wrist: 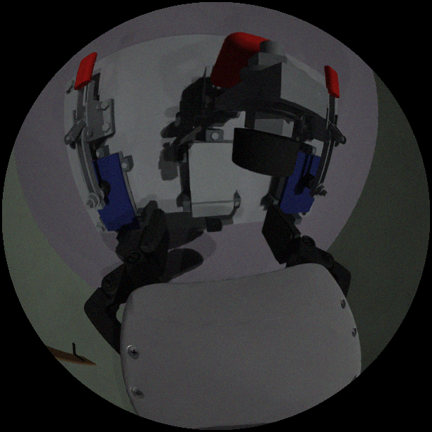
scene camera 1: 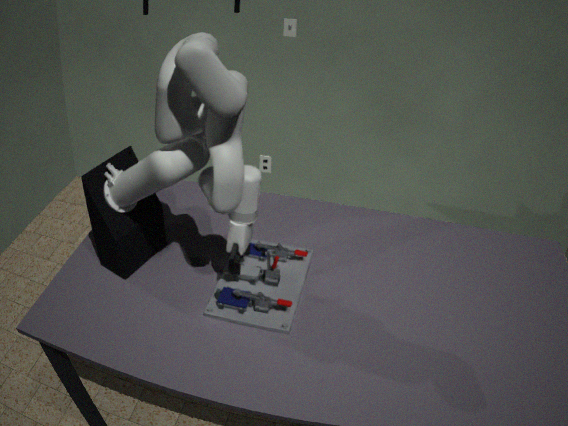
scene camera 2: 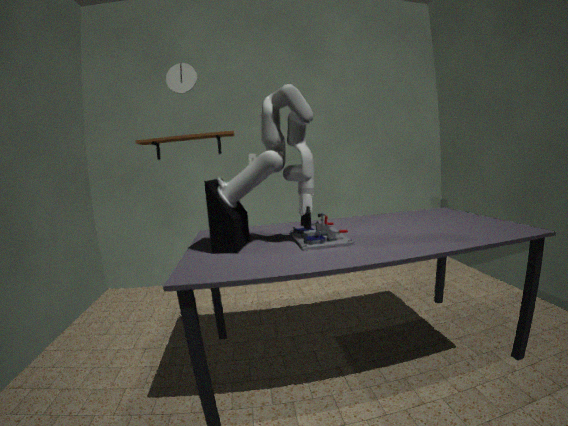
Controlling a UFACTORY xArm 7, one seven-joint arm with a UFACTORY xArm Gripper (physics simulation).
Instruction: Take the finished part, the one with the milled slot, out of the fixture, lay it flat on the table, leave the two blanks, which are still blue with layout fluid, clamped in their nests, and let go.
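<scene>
The finished part, a pale grey block, lies in the middle nest of the fixture plate; a thin line crosses it near its gripper-side edge, but the slot's shape is unclear. The middle clamp is swung up, its black pad high above the part. One blue blank and another blue blank sit under lowered clamp arms in the outer nests. My gripper is open and empty, pointing down low at the middle nest's robot-side end.
The near clamp's red handle and the far clamp's red handle lie low. The middle red handle stands up. The black robot pedestal stands on the purple-grey table.
</scene>
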